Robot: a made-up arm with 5 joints.
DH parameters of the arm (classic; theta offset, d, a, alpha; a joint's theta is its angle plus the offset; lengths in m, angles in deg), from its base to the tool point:
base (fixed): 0 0 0 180
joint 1: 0 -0.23 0.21 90
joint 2: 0 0.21 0.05 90
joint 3: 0 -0.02 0.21 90
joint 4: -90 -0.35 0.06 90
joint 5: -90 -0.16 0.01 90
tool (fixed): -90 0.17 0 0
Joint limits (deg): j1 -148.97..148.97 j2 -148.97..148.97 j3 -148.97..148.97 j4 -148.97..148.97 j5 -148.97..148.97
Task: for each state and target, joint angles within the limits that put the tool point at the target. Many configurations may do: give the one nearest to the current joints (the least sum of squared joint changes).
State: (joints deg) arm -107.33 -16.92 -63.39 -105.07 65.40
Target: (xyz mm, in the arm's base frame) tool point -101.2 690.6 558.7
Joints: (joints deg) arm -94.95 -51.84 -87.65 -103.40 59.73
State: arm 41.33 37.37 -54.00 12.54 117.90
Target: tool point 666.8 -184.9 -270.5
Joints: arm 25.36 34.12 -59.56 9.40 121.77
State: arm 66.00 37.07 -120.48 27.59 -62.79
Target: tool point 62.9 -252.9 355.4
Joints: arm 41.65 38.10 -141.85 38.33 -61.94
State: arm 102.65 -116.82 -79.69 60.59 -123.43
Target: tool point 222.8 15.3 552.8
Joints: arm 122.15 -124.08 -31.51 73.83 -111.80
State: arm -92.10 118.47 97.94 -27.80 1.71
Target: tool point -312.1 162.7 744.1
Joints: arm -97.60 93.42 126.66 -37.81 15.46
